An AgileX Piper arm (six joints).
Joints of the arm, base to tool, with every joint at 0 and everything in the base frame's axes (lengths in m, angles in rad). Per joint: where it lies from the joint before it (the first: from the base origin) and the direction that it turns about. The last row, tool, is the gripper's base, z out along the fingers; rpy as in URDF.
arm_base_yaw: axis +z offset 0 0 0.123
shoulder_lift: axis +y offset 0 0 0
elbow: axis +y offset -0.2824 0 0.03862
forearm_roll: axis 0.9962 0 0.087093 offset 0.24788 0 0.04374
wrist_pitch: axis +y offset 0 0 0
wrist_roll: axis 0.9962 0 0.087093 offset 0.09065 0 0.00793
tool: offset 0 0 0 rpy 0 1.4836 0
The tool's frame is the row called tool.
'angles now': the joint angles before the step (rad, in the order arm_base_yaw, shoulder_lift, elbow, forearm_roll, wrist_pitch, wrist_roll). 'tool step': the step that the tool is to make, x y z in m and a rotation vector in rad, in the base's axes. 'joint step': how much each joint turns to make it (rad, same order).
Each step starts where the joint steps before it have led.
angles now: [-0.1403 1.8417 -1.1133 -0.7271 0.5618 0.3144]
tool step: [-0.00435 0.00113 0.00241 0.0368 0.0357 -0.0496]
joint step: [-0.0001 -0.0084 -0.0102 0.0856 0.0593 -0.0372]
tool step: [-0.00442 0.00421 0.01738 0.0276 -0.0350 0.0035]
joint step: [0.0029 -0.0528 -0.0007 0.0654 0.0080 -0.0482]
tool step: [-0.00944 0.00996 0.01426 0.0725 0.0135 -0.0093]
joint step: [0.0109 -0.0538 0.0000 0.1400 0.0580 -0.0878]
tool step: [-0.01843 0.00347 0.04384 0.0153 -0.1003 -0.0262]
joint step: [-0.0002 -0.1363 0.0000 0.0424 0.0400 -0.0080]
